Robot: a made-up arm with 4 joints.
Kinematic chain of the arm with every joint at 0, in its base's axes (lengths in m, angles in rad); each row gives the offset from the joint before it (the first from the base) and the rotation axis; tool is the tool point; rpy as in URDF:
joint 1: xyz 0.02 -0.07 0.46 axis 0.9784 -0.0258 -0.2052
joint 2: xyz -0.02 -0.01 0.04 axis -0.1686 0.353 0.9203
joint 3: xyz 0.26 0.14 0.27 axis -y
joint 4: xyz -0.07 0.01 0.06 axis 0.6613 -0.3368 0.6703
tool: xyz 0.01 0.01 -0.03 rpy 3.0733 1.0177 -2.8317
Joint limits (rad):
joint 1: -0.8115..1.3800
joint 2: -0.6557..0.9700
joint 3: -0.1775..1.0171
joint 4: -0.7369..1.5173
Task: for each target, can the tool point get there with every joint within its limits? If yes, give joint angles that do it. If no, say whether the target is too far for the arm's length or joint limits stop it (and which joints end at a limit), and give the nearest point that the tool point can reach.
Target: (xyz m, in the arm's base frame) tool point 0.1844 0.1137 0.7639
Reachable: yes | joints -0.0370 0.0368 0.4988 0.5518
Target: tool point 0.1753 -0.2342 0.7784
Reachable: yes | joints 0.8286 -0.1381 0.5938 1.0453
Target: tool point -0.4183 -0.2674 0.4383
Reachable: no: joint limits stop it (at a limit: joint 1, joint 2, joint 4) | nearest point 0.0823 -0.4534 0.5119 | short by 0.539 m
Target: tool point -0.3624 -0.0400 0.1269
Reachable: no: joint limits stop it (at a limit: joint 1, joint 2, joint 3, joint 4) | nearest point -0.0466 0.2721 0.3922 | short by 0.517 m
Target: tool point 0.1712 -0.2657 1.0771
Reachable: no: too far | nearest point 0.1635 -0.2060 0.8775 | short by 0.208 m
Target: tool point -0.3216 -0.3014 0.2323
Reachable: no: joint limits stop it (at a limit: joint 1, joint 2, joint 4) | nearest point 0.0872 -0.4430 0.5094 | short by 0.514 m
